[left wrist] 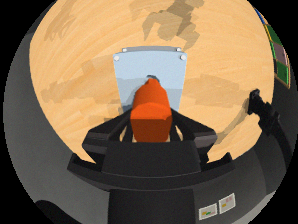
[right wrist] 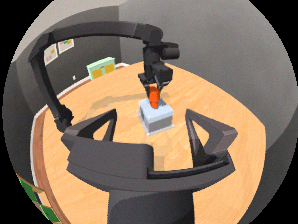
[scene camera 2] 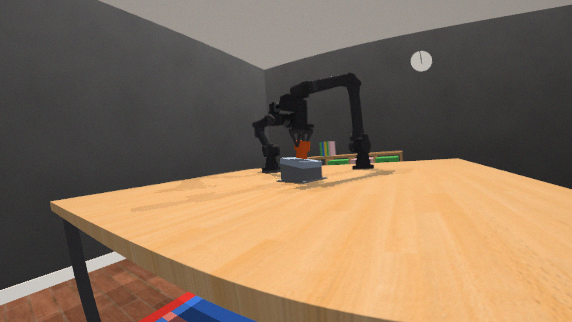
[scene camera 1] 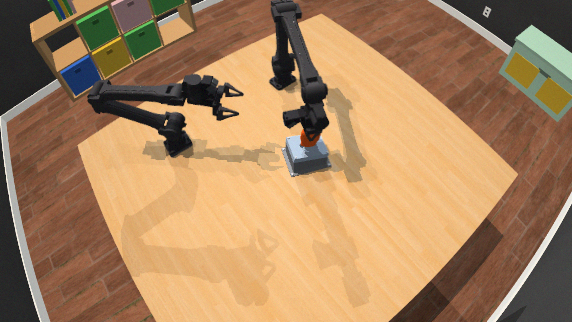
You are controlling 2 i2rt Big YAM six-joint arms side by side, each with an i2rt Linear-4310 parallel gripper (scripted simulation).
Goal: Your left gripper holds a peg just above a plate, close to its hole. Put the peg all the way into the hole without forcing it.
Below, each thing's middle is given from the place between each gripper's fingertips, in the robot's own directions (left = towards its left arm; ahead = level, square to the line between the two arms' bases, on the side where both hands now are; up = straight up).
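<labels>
Left hand 80 mm above blue-grey plate [scene camera 1: 318, 151], 10 mm to the left of it. Orange peg [left wrist: 151, 119] 20 mm below my left hand.
Right gripper 18 cm above orange peg, 19 cm short of it, 18 cm to the right of it. Blue-grey plate 23 cm below my right hand, 19 cm ahead of it, 17 cm to the left of it.
</labels>
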